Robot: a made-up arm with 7 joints.
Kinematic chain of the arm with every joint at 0, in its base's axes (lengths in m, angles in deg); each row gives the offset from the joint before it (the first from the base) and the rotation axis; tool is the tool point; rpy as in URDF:
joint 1: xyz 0 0 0.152 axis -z
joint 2: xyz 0 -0.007 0.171 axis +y
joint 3: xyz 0 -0.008 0.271 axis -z
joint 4: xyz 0 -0.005 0.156 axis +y
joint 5: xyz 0 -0.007 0.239 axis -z
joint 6: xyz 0 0 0.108 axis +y
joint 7: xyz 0 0 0.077 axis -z
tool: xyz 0 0 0 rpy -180 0 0
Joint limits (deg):
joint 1: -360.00..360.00
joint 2: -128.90..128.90
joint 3: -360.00..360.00
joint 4: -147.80..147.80
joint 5: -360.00..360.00
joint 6: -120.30..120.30
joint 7: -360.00..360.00
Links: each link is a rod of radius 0.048 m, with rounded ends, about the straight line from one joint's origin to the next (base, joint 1, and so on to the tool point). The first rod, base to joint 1, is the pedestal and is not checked.
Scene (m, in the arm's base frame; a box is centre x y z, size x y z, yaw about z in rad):
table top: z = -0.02
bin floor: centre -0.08 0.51 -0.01 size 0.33 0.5 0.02 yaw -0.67
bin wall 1: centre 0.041 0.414 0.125 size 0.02 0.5 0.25 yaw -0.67
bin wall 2: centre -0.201 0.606 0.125 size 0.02 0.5 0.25 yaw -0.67
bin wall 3: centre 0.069 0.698 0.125 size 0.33 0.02 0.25 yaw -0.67
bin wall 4: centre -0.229 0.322 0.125 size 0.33 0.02 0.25 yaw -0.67
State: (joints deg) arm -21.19 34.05 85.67 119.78 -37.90 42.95 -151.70
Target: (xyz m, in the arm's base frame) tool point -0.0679 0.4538 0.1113
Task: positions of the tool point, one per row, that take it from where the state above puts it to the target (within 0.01 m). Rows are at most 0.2 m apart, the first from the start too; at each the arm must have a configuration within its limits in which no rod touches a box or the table.
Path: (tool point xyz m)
1: 0.3635 -0.1497 0.4315
2: 0.4111 0.0104 0.4118
3: 0.3847 0.1837 0.3987
4: 0.2835 0.3353 0.3934
5: 0.1230 0.4328 0.3970
6: -0.0679 0.4538 0.4099
7: -0.0738 0.4741 0.3135
8: -0.0738 0.4744 0.2125
9: -0.0679 0.4538 0.1113

